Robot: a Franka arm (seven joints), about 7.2 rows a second.
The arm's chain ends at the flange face. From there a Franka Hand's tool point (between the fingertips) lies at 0.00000 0.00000 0.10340 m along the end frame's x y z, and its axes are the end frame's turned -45 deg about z.
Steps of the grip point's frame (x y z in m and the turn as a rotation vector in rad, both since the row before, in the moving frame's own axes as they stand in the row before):
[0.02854 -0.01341 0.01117 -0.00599 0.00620 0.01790]
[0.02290 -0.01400 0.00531 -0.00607 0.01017 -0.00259]
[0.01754 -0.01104 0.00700 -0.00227 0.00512 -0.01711]
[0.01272 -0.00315 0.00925 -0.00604 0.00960 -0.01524]
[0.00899 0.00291 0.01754 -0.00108 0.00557 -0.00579]
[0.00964 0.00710 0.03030 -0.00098 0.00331 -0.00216]
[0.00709 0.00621 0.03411 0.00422 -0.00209 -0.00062]
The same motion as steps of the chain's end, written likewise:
[0.00981 -0.02966 0.01117 0.00015 0.00862 0.01790]
[0.00511 -0.02579 0.00532 0.00290 0.01148 -0.00259]
[0.00406 -0.02000 0.00700 0.00202 0.00523 -0.01711]
[0.00563 -0.01095 0.00926 0.00252 0.01106 -0.01524]
[0.00793 -0.00397 0.01754 0.00317 0.00470 -0.00579]
[0.01152 -0.00163 0.03030 0.00165 0.00303 -0.00216]
[0.00987 -0.00047 0.03411 0.00151 -0.00446 -0.00062]

